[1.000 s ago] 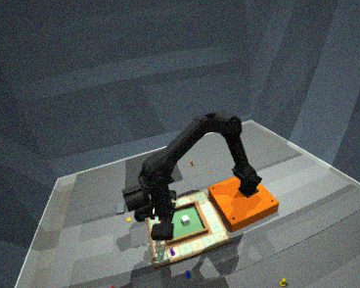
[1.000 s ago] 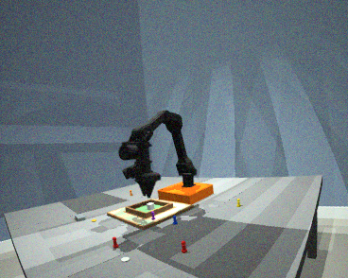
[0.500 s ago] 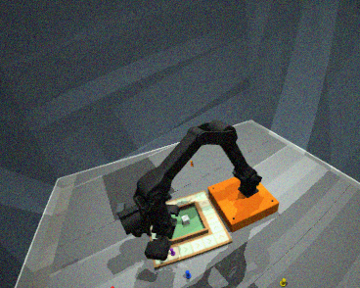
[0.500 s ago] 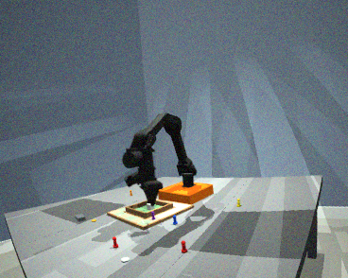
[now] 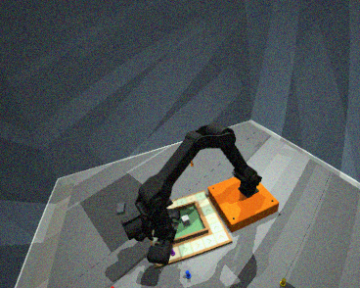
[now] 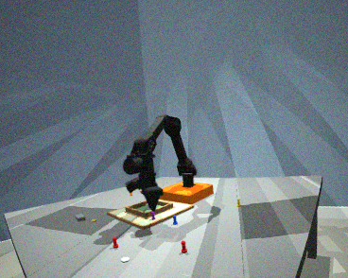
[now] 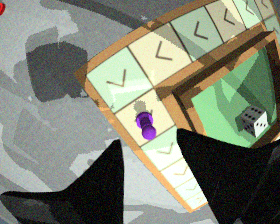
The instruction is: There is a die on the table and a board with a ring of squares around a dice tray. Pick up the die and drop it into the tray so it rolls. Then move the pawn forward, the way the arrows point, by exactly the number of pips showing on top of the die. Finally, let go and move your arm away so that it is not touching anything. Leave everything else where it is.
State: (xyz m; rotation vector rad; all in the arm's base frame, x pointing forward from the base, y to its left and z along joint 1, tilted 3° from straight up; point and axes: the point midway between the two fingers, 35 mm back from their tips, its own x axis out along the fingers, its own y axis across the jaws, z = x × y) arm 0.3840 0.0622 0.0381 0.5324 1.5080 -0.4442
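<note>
My gripper tip is now 30 mm above the purple pawn. Round my gripper tip: green dice tray: 90 mm behind, 100 mm to the right, 50 mm below; then white die: 100 mm behind, 100 mm to the right, 30 mm below; then blue pawn: 20 mm behind, 90 mm to the left, 40 mm below.
</note>
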